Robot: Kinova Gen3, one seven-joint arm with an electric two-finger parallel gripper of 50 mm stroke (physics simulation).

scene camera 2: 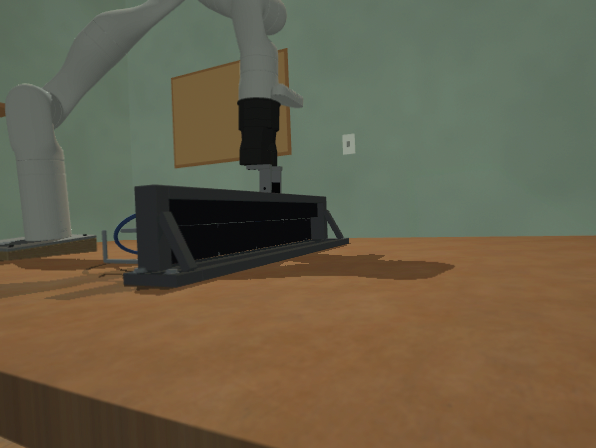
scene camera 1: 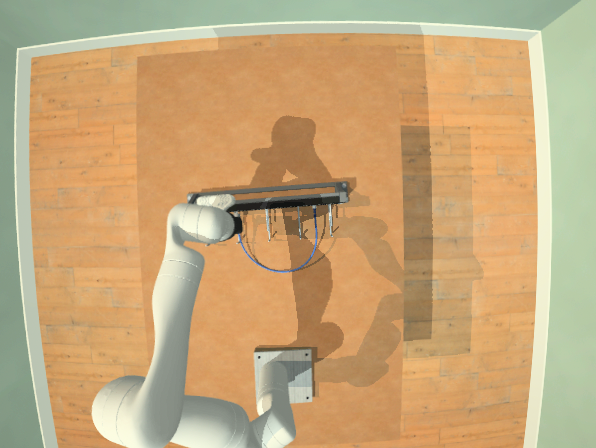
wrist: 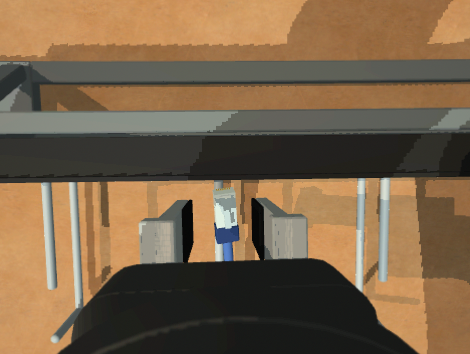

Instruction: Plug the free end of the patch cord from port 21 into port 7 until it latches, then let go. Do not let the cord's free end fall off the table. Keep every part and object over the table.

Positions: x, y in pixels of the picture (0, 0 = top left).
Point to a white plug with blue boot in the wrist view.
At 226, 227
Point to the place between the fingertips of the gripper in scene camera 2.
At 270, 201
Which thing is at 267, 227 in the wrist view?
The gripper.
